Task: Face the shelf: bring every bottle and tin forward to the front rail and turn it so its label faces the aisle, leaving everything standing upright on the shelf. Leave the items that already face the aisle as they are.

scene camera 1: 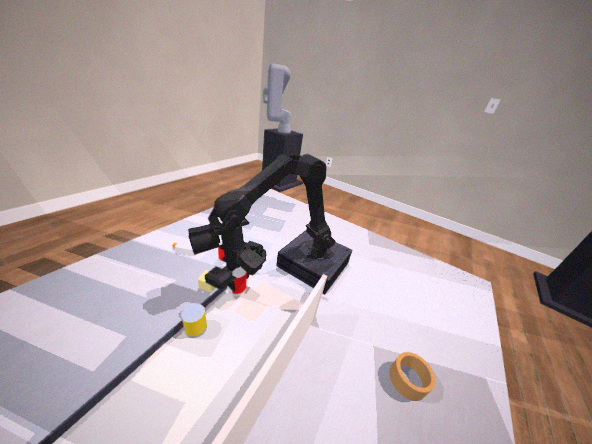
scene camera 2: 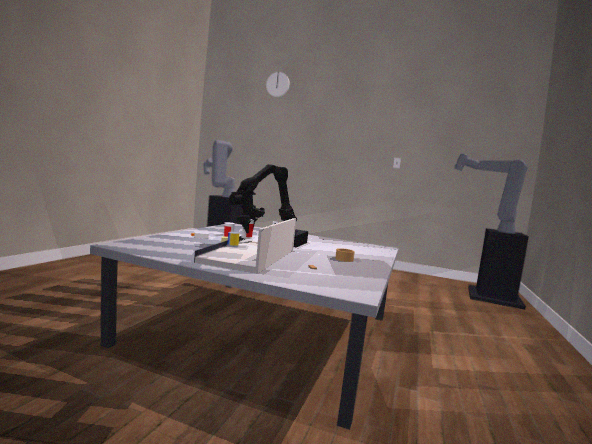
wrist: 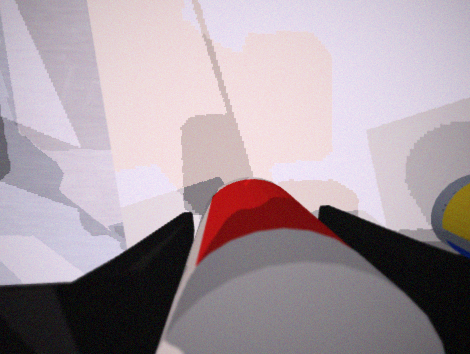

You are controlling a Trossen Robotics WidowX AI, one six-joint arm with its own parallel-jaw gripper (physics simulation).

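Pixels of known places: gripper, fingertip midpoint: [scene camera 1: 240,284] [scene camera 2: 249,232] [wrist: 255,217]; arm's base at its link origin: [scene camera 1: 318,253].
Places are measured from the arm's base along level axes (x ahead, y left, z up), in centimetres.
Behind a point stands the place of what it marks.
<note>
My gripper [scene camera 1: 234,275] {x 31.4, y -7.7, z 0.7 cm} [wrist: 255,217] {x 31.4, y -7.7, z 0.7 cm} is shut on a red can with a pale grey top [scene camera 1: 239,284] {x 32.8, y -6.4, z 2.7 cm} [scene camera 2: 250,230] {x 32.8, y -6.5, z 2.2 cm} [wrist: 270,215] {x 31.3, y -6.1, z 4.8 cm}. The can is upright near the far end of the shelf's dark front rail [scene camera 1: 125,372] {x 63.2, y -7.6, z -2.9 cm} [scene camera 2: 212,247] {x 63.2, y -7.6, z -3.3 cm}; whether its base touches the shelf cannot be told. Fingers stand on both its sides. A yellow tin [scene camera 1: 195,323] {x 47.7, y -4.9, z 1.4 cm} [scene camera 2: 234,240] {x 48.7, y -5.5, z -1.3 cm} stands upright beside the rail; blue shows on its side in scene camera 2 and at its edge in the wrist view [wrist: 459,215] {x 44.0, y -7.3, z -2.8 cm}. Another red and white tin [scene camera 1: 221,253] {x 25.1, y -26.5, z -2.7 cm} [scene camera 2: 228,230] {x 24.9, y -26.3, z -1.5 cm} stands beyond the rail, partly hidden by the arm in scene camera 1.
The shelf's pale back panel [scene camera 1: 304,325] {x 29.2, y 15.1, z 1.8 cm} [scene camera 2: 276,245] {x 50.8, y 19.1, z 0.6 cm} rises opposite the rail. A pale yellow block [scene camera 1: 205,281] lies beyond the rail. A white item with an orange end [scene camera 1: 174,245] {x 33.8, y -45.2, z -5.6 cm} [scene camera 2: 193,234] {x 33.5, y -44.7, z -5.9 cm} lies farther out. An orange ring [scene camera 1: 401,383] {x 21.3, y 40.6, z -3.9 cm} [scene camera 2: 345,256] {x 21.3, y 43.9, z -4.7 cm} lies behind the panel.
</note>
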